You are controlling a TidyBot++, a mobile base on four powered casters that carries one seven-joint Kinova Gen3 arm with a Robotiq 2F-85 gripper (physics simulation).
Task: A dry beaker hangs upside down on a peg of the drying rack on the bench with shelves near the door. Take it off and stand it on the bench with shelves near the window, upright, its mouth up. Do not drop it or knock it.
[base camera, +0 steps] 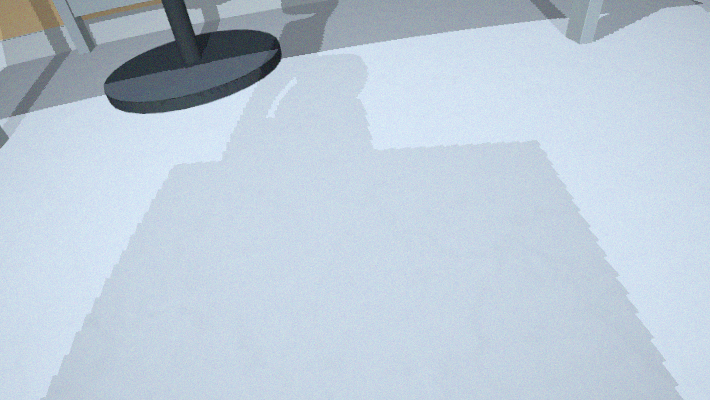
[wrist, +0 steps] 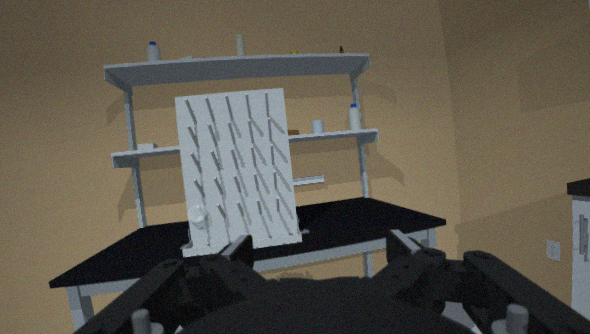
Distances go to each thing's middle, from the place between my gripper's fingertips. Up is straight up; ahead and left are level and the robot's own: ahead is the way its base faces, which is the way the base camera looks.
Right now my hand is 79 cm short of the drip tray (wrist: 291, 238), 28 cm to the right of it and 25 cm above it.
